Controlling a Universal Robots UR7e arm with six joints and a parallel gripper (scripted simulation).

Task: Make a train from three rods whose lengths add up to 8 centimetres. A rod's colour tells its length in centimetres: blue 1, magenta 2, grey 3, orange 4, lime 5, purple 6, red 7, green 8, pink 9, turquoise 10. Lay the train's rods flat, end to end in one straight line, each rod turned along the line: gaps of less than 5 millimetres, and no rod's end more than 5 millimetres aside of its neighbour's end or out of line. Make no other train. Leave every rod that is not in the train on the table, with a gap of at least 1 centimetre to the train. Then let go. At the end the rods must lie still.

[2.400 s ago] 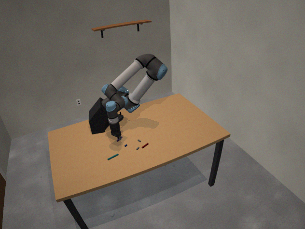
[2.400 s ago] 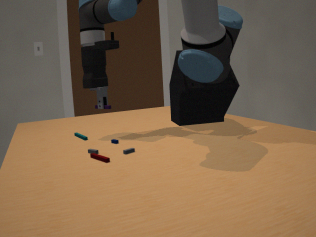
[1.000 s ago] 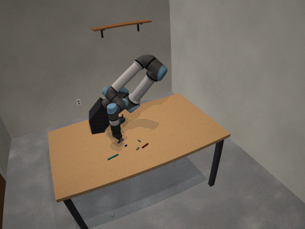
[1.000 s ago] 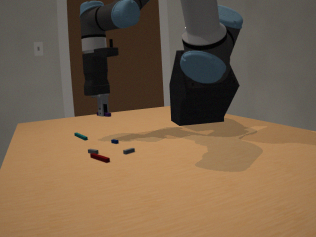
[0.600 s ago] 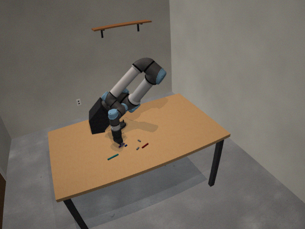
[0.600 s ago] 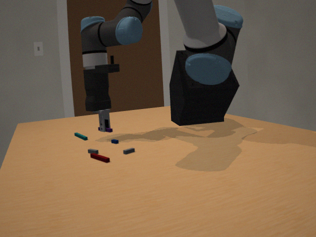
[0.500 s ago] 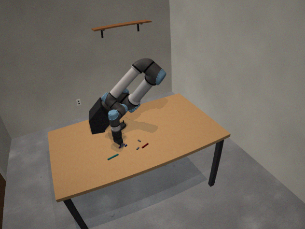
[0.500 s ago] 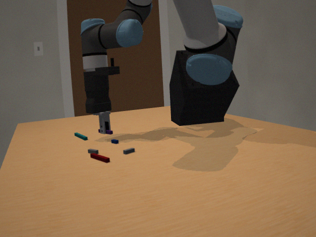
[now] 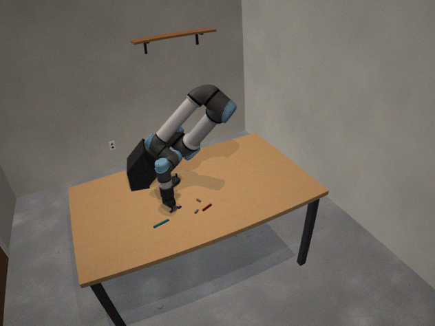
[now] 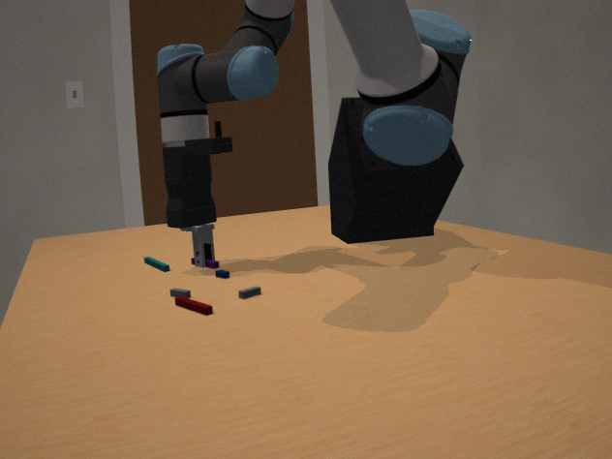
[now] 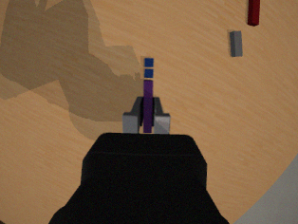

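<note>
Right now the purple rod is 1 cm below my hand. Round my hand: red rod: 7 cm ahead, 18 cm to the left, 3 cm below; turquoise rod: 6 cm ahead, 10 cm to the right, 3 cm below.
</note>
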